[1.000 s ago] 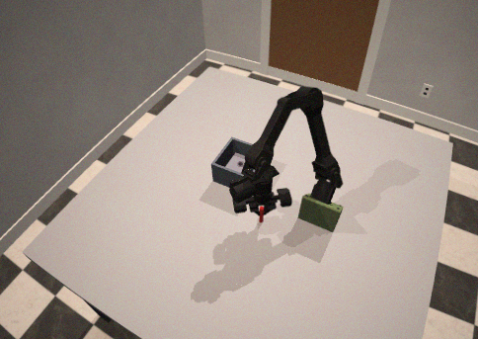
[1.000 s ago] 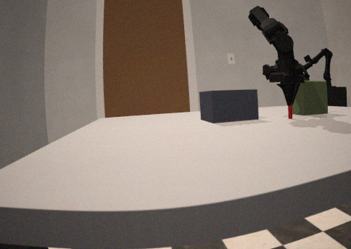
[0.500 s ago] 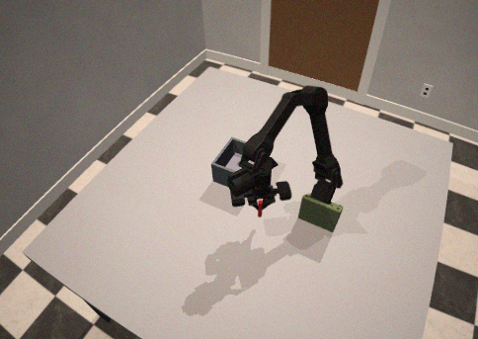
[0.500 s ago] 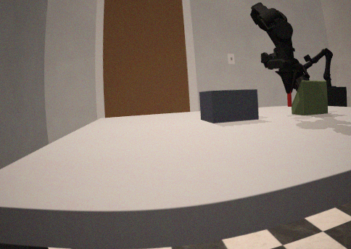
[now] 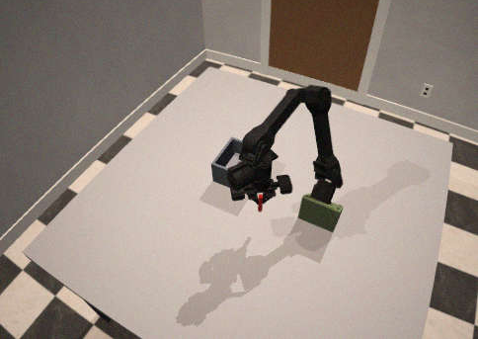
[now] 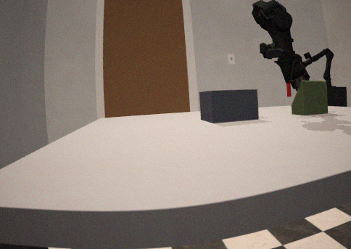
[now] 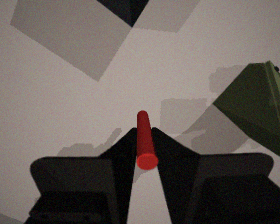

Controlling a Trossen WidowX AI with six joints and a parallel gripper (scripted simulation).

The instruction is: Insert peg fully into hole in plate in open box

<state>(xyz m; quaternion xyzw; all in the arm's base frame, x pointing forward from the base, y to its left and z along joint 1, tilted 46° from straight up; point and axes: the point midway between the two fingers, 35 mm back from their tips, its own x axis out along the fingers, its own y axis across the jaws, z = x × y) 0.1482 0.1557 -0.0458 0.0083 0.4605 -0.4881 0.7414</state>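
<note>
Right now the box is 18 cm ahead of my hand, 15 cm to the right of it and 12 cm below it. Round my hand: red peg 4 cm below.
</note>
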